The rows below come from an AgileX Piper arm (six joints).
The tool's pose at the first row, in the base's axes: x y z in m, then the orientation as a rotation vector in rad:
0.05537, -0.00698, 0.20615, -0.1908, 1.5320, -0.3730
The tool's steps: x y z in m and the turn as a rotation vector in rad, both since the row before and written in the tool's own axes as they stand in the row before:
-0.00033, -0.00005, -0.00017, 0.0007, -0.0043, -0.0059
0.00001, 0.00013, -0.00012, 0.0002, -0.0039, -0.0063
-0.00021, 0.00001, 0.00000, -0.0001, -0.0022, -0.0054
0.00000, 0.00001, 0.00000, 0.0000, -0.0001, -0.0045
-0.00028, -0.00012, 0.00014, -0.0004, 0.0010, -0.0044
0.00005, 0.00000, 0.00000, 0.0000, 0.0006, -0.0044
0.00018, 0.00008, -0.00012, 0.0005, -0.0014, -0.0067
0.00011, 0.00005, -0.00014, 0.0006, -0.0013, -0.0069
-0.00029, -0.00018, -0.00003, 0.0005, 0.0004, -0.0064
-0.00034, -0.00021, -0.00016, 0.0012, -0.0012, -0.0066
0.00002, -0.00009, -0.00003, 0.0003, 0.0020, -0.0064
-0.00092, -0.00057, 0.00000, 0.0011, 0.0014, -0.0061
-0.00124, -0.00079, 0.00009, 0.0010, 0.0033, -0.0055
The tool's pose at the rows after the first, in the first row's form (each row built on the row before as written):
0.05520, -0.00689, 0.20647, -0.1955, 1.5273, -0.3776
0.05510, -0.00676, 0.20641, -0.2008, 1.5231, -0.3822
0.05510, -0.00667, 0.20660, -0.2054, 1.5207, -0.3861
0.05510, -0.00666, 0.20660, -0.2089, 1.5204, -0.3897
0.05522, -0.00668, 0.20691, -0.2124, 1.5212, -0.3931
0.05522, -0.00670, 0.20686, -0.2157, 1.5215, -0.3967
0.05511, -0.00668, 0.20666, -0.2207, 1.5196, -0.4022
0.05498, -0.00666, 0.20653, -0.2257, 1.5178, -0.4079
0.05493, -0.00671, 0.20687, -0.2301, 1.5177, -0.4134
0.05475, -0.00675, 0.20726, -0.2344, 1.5158, -0.4193
0.05471, -0.00684, 0.20728, -0.2387, 1.5173, -0.4250
0.05464, -0.00698, 0.20835, -0.2423, 1.5180, -0.4309
0.05464, -0.00718, 0.20981, -0.2451, 1.5206, -0.4366

